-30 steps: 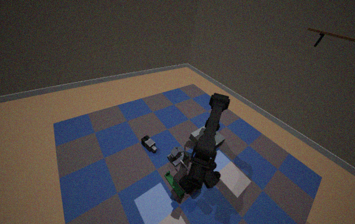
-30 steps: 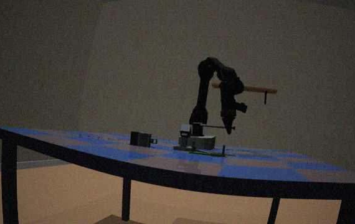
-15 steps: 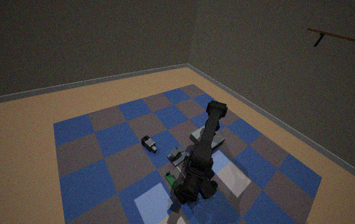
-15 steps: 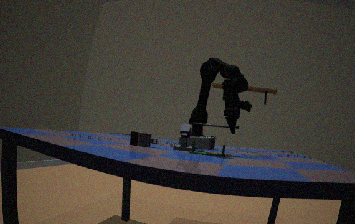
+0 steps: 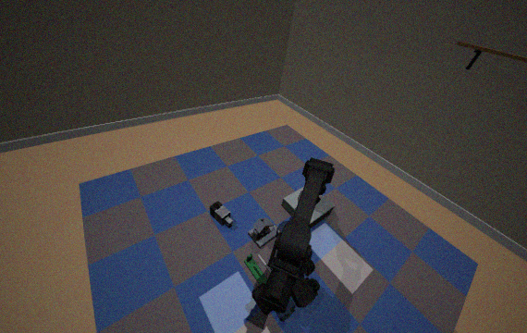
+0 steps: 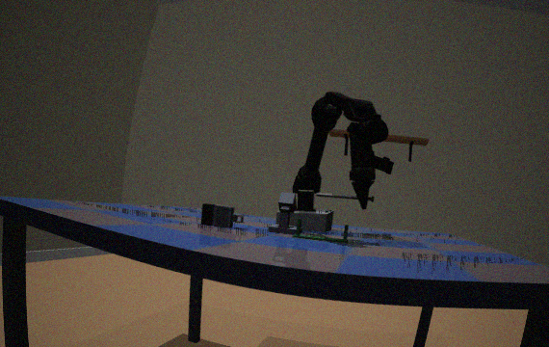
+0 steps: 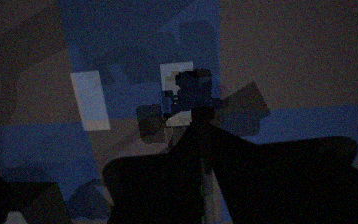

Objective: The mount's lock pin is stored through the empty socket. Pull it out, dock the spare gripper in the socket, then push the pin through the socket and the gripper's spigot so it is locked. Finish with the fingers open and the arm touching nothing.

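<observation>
Now: the green rack 1 cm ahead of my gripper tip, 10 cm to the right of it and 6 cm below it. Round my gripper tip: socket 8 cm behind, 22 cm to the right, 3 cm below; spare gripper 3 cm ahead, 37 cm to the right, 6 cm below.
</observation>
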